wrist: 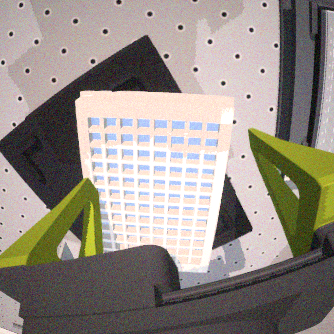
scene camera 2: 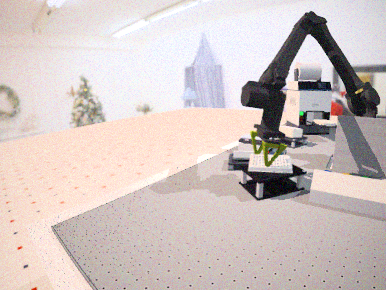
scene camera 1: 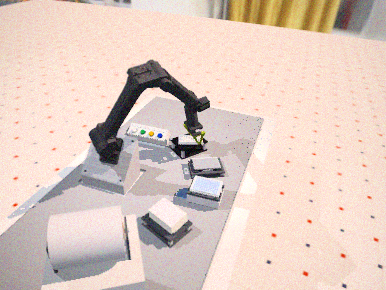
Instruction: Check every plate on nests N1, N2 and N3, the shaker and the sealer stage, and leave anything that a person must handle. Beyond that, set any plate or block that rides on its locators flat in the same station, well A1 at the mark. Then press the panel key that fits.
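My gripper (scene camera 1: 195, 137) (scene camera 2: 263, 158) (wrist: 168, 161) is open and empty. Its green fingers stand on either side of a white gridded plate (scene camera 1: 188, 140) (scene camera 2: 272, 165) (wrist: 155, 175), the left finger closer to it. The plate sits on a raised black nest (scene camera 1: 181, 151) (scene camera 2: 265, 189) (wrist: 50, 125), turned askew to it; its wrist-view outline narrows downward, so it looks tilted. A plate (scene camera 1: 207, 163) (wrist: 327, 75) sits on a dark station beside it. A bluish-topped plate (scene camera 1: 206, 186) lies on a pale station. A thick white block (scene camera 1: 168, 215) rests on a dark nest (scene camera 1: 170, 239). Well marks there are too small to read.
The key panel (scene camera 1: 147, 134) (scene camera 2: 350, 192) has white, green, yellow and blue keys and stands near the black nest. A machine with a white roll (scene camera 1: 87, 237) (scene camera 2: 308, 72) stands at the bench's other end. My arm's grey base (scene camera 1: 112, 170) stands beside the stations.
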